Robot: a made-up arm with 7 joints. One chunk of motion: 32 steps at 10 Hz.
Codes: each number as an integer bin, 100 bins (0 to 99) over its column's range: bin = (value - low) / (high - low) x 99, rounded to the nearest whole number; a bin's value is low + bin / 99 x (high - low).
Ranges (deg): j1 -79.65..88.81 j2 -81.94..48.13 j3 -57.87..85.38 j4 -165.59..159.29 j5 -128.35..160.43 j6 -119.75..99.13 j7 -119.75..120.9
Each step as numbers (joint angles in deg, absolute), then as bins.
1 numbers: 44.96 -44.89 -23.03 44.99 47.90 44.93 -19.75
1 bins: 73 28 24 64 60 74 41
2 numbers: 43.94 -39.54 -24.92 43.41 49.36 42.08 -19.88
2 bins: 73 32 23 64 61 73 41
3 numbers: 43.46 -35.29 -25.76 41.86 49.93 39.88 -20.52
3 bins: 72 36 22 63 61 72 41
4 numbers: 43.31 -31.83 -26.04 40.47 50.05 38.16 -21.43
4 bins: 72 38 22 63 61 71 40
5 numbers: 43.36 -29.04 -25.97 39.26 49.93 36.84 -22.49
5 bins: 72 40 22 62 61 71 40
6 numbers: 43.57 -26.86 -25.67 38.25 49.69 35.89 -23.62
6 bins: 72 42 22 62 61 70 40
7 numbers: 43.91 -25.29 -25.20 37.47 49.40 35.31 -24.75
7 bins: 73 43 23 62 61 70 39
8 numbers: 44.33 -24.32 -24.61 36.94 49.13 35.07 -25.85
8 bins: 73 44 23 62 61 70 39
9 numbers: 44.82 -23.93 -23.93 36.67 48.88 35.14 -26.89
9 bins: 73 44 23 62 61 70 38
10 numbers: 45.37 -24.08 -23.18 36.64 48.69 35.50 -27.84
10 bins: 73 44 24 62 61 70 38
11 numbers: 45.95 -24.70 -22.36 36.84 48.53 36.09 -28.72
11 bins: 74 44 25 62 61 70 37
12 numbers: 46.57 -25.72 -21.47 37.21 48.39 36.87 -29.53
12 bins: 74 43 25 62 61 71 37
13 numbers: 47.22 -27.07 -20.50 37.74 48.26 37.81 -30.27
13 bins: 75 42 26 62 61 71 37
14 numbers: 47.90 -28.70 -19.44 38.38 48.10 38.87 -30.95
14 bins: 75 41 27 62 60 72 37
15 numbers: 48.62 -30.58 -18.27 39.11 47.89 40.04 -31.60
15 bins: 75 39 27 62 60 72 36
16 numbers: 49.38 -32.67 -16.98 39.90 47.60 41.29 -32.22
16 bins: 76 38 28 63 60 73 36
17 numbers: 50.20 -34.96 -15.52 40.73 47.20 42.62 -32.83
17 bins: 76 36 29 63 60 73 36
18 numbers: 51.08 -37.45 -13.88 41.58 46.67 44.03 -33.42
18 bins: 77 34 30 63 60 74 36
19 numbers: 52.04 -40.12 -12.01 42.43 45.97 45.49 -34.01
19 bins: 77 32 32 63 60 75 35
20 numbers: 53.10 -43.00 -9.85 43.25 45.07 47.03 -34.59
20 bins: 78 30 33 64 59 75 35
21 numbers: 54.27 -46.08 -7.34 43.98 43.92 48.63 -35.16
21 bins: 79 27 35 64 59 76 35
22 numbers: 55.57 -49.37 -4.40 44.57 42.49 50.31 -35.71
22 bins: 79 25 37 64 59 77 35
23 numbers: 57.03 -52.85 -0.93 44.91 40.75 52.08 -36.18
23 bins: 80 22 39 64 58 78 34
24 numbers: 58.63 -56.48 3.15 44.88 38.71 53.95 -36.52
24 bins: 81 19 42 64 57 79 34
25 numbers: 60.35 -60.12 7.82 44.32 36.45 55.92 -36.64
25 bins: 82 17 45 64 56 79 34
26 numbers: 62.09 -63.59 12.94 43.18 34.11 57.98 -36.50
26 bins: 83 14 49 64 56 80 34
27 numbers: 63.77 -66.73 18.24 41.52 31.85 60.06 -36.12
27 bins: 84 12 53 63 55 81 34
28 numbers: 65.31 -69.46 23.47 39.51 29.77 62.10 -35.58
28 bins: 85 9 56 62 54 82 35
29 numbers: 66.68 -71.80 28.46 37.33 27.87 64.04 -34.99
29 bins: 86 8 60 62 54 83 35
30 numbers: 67.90 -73.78 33.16 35.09 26.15 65.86 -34.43
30 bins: 87 6 63 61 53 84 35
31 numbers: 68.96 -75.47 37.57 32.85 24.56 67.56 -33.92
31 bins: 87 5 66 60 52 85 35
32 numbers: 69.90 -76.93 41.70 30.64 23.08 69.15 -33.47
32 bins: 88 4 69 60 52 85 35
